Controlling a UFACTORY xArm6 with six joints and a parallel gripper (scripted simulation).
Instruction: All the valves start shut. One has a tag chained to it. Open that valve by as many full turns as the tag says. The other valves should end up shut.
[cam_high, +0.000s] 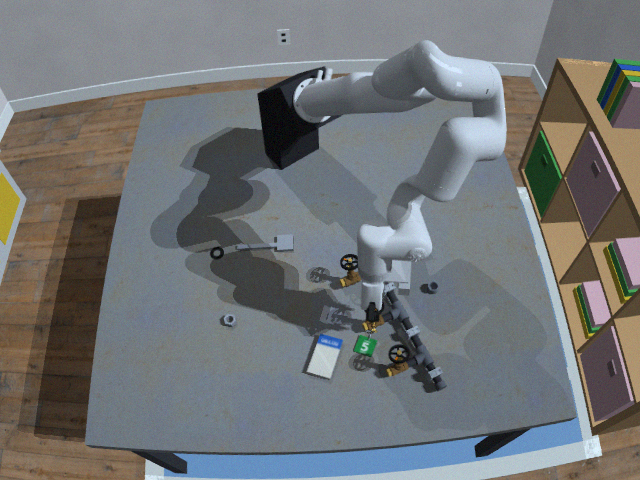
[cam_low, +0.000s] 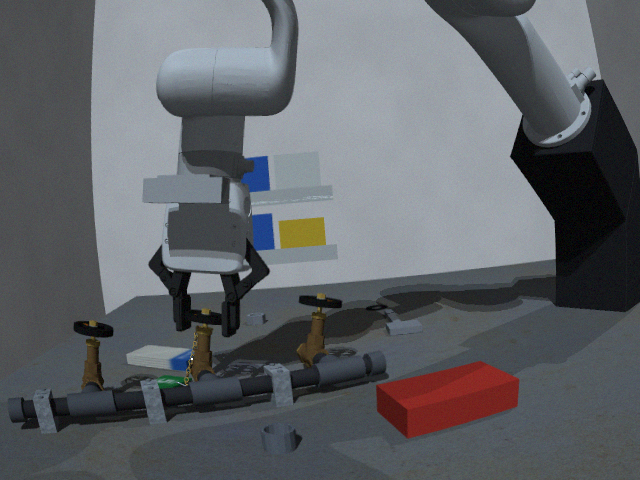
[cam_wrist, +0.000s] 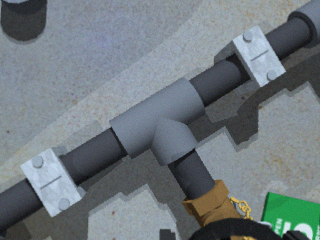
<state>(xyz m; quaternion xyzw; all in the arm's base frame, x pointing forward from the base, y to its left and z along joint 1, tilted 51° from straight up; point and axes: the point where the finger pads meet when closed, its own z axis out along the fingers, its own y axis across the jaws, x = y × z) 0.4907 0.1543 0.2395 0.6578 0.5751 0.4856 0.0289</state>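
Right now the green tag is 90 mm below my hand and 60 mm ahead of it. Also, from my hand: notepad 130 mm ahead, 90 mm to the right, 80 mm below; then grey flat tool 320 mm to the right, 160 mm behind, 80 mm below; then red block 270 mm behind, 70 mm below, 50 mm to the left.
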